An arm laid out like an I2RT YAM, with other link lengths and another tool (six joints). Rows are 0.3 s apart.
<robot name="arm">
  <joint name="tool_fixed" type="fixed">
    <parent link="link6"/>
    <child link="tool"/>
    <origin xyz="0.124 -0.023 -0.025" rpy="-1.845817 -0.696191 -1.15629"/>
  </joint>
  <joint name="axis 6" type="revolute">
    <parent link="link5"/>
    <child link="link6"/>
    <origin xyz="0.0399 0 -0.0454"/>
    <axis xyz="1 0 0"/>
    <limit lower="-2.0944" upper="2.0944"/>
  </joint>
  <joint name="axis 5" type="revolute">
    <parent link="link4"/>
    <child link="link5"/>
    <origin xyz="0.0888 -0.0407 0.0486"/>
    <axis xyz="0 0 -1"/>
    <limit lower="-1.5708" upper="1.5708"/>
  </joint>
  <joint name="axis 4" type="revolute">
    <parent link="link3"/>
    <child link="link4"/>
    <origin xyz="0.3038 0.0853 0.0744"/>
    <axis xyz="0 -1 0"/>
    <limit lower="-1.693" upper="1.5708"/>
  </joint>
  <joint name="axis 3" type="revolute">
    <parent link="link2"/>
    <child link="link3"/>
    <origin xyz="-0.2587 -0.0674 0"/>
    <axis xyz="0 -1 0"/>
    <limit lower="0" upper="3.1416"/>
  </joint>
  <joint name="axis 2" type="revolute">
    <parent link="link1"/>
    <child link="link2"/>
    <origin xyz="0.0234 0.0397 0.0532"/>
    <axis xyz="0 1 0"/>
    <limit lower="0" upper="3.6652"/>
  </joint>
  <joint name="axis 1" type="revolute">
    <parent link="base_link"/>
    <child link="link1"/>
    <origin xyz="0 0 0.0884"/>
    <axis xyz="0 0 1"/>
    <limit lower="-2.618" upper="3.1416"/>
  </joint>
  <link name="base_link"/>
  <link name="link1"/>
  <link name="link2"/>
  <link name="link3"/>
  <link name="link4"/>
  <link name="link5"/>
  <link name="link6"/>
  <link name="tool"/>
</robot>
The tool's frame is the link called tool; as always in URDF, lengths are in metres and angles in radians.
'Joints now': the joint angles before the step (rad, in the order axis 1, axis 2, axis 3, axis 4, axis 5, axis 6). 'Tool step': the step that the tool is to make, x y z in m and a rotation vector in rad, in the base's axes. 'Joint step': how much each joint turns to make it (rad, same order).
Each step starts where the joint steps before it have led.
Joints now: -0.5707, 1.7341, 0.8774, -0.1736, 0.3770, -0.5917
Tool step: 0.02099, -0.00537, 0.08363, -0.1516, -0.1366, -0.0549
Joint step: 0.0458, -0.1440, 0.0440, -0.0138, 0.1061, 0.0518
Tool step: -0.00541, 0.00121, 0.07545, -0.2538, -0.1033, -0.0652
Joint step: 0.0511, -0.1497, -0.0696, 0.1670, 0.2019, -0.0613
